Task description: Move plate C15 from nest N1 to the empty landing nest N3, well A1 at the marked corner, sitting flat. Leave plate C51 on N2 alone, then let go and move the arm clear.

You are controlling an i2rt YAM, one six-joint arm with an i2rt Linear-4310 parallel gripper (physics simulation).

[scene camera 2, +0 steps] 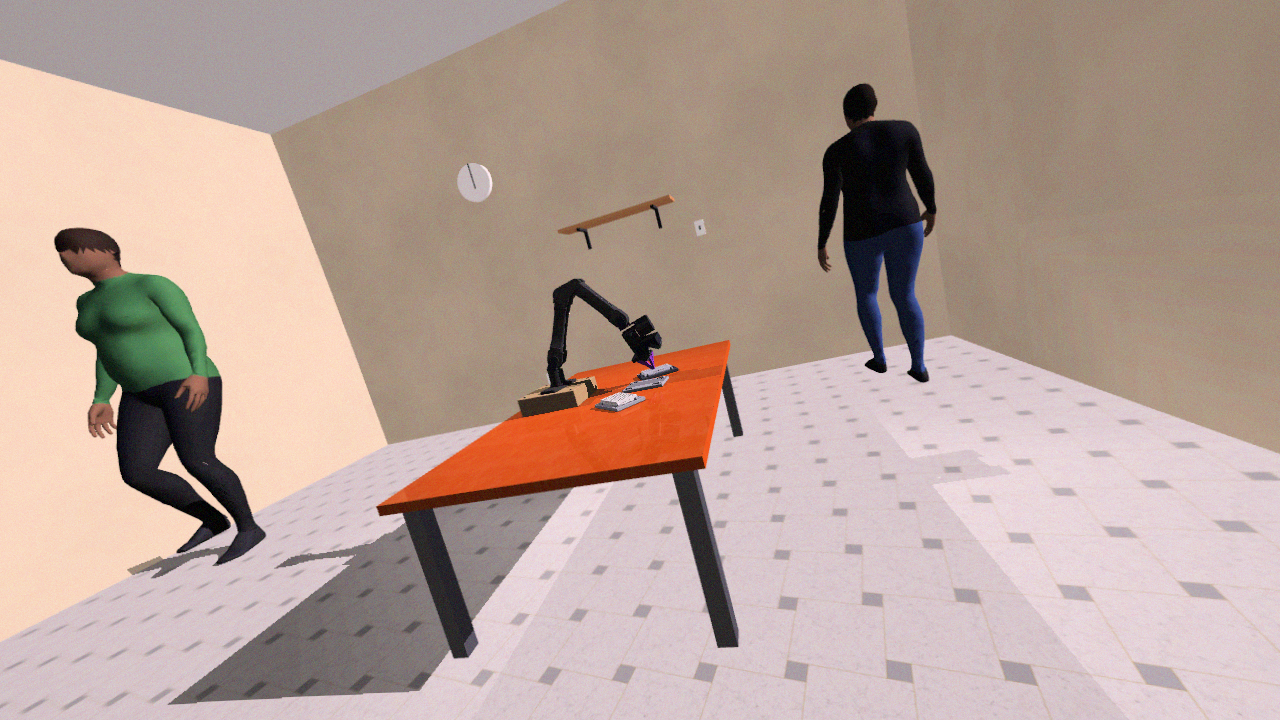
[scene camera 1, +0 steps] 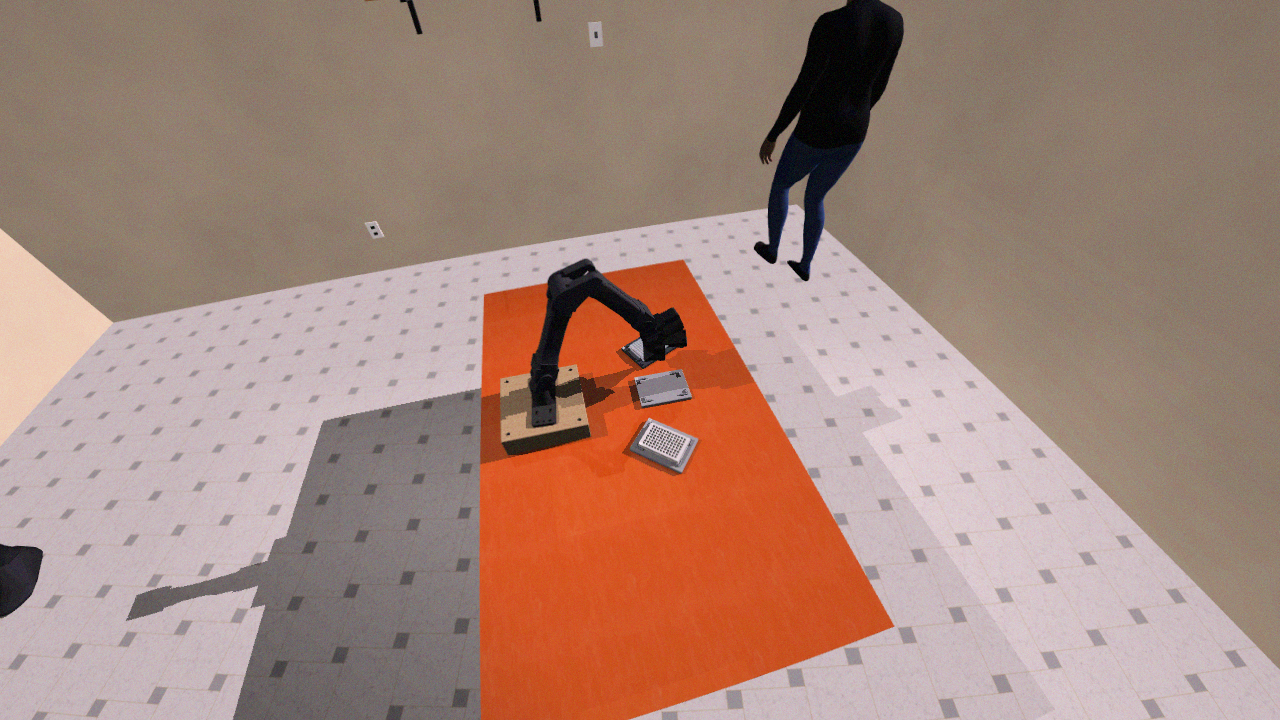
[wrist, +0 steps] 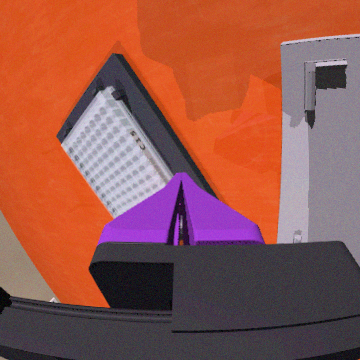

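Plate C15, white with many wells, sits in the dark nest N1 at the far end of the table. My gripper is shut with nothing between its purple fingers; their tips overlap the near right part of C15 in the wrist view. I cannot tell if they touch it. The arm's wrist partly covers C15 in scene camera 1. The light grey landing nest N3 is empty, beside N1. Plate C51 sits on nest N2.
The arm stands on a wooden base block on the orange table. A person in black stands beyond the table, and a person in green stands to the left in scene camera 2.
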